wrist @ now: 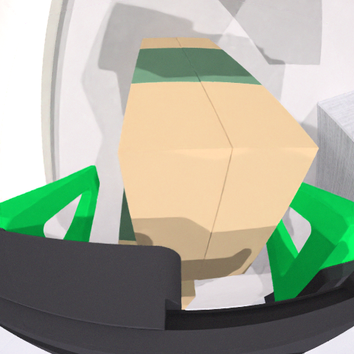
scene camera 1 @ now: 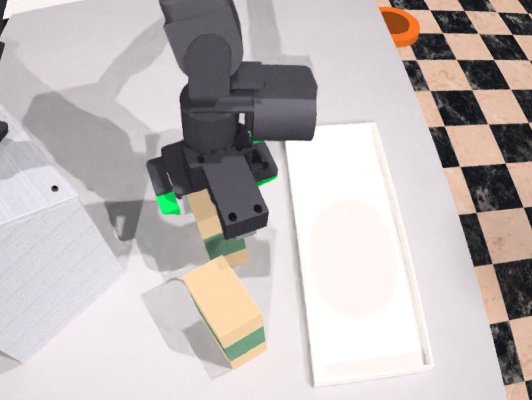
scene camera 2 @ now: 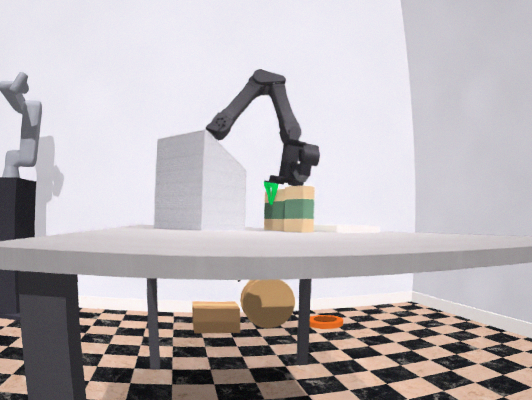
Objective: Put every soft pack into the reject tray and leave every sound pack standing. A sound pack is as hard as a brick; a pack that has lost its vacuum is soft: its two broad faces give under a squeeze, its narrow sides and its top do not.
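Places are measured from the arm's base along level axes (x ahead, y left, z up), in millimetres.
Pixels of known places: gripper, fingertip midpoint: (scene camera 2: 282, 206); arm's base at its link origin: (scene camera 2: 201, 154).
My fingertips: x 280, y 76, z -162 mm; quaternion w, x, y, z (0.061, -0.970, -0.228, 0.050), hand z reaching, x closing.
Note:
For each thing: its top centre in the pictures, then the offset to it from my fingertips.
- front pack at its top centre: (scene camera 1: 220, 294) (scene camera 2: 299, 186) 35 mm ahead, 153 mm right, 55 mm up
- middle pack at its top centre: (scene camera 1: 207, 187) (scene camera 2: 284, 189) 4 mm ahead, 21 mm right, 56 mm up
- white reject tray at its top centre: (scene camera 1: 352, 234) (scene camera 2: 335, 225) 186 mm ahead, 8 mm right, 63 mm down
Two tan packs with green bands show in scene camera 1. The front pack (scene camera 1: 225, 300) (scene camera 2: 299, 209) stands upright. The middle pack (scene camera 1: 204, 212) (scene camera 2: 274, 210) (wrist: 200, 185) stands behind it, partly under the arm. My open gripper (scene camera 1: 218, 191) (wrist: 176, 174) is around the middle pack, one green finger on each side, the tips lower than its top. The left finger in the wrist view is clear of it; contact on the right cannot be told. A bit of another pack (wrist: 127, 222) shows behind it in the wrist view. The white reject tray (scene camera 1: 306, 300) (scene camera 2: 350, 229) holds no pack.
A tall grey block (scene camera 1: 60, 270) (scene camera 2: 177, 185) (wrist: 337, 135) stands on the opposite side of the packs from the tray. The grey table (scene camera 2: 250, 265) bears them all. An orange ring (scene camera 1: 411, 34) (scene camera 2: 326, 325) lies on the floor. Another robot arm (scene camera 2: 31, 130) stands at the far left.

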